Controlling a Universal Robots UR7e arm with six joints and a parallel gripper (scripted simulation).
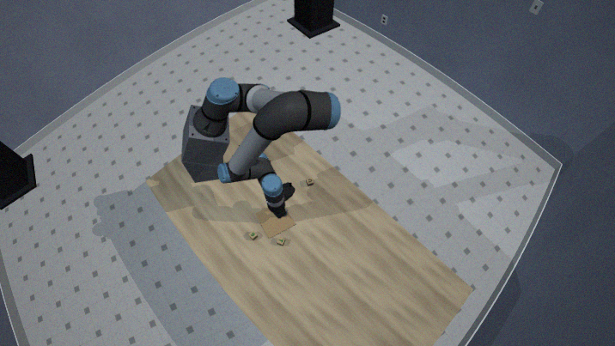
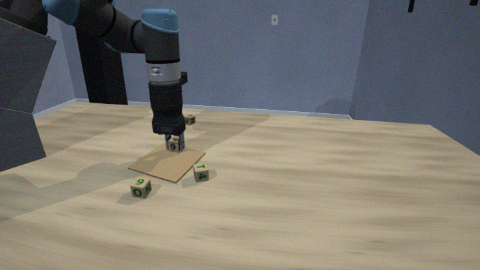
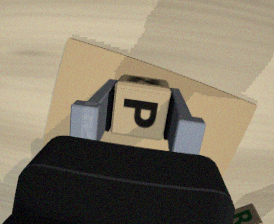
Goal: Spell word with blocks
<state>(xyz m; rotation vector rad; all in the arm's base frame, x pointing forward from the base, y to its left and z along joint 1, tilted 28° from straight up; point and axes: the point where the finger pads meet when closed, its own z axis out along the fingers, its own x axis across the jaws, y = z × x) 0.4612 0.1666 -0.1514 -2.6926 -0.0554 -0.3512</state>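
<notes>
My hand is right at the P block. Also, from my hand: tan mat 5 cm to the right, 3 cm below; O block 18 cm to the right, 2 cm ahead, 1 cm below; T block 11 cm ahead, 9 cm to the right, 1 cm below.
</notes>
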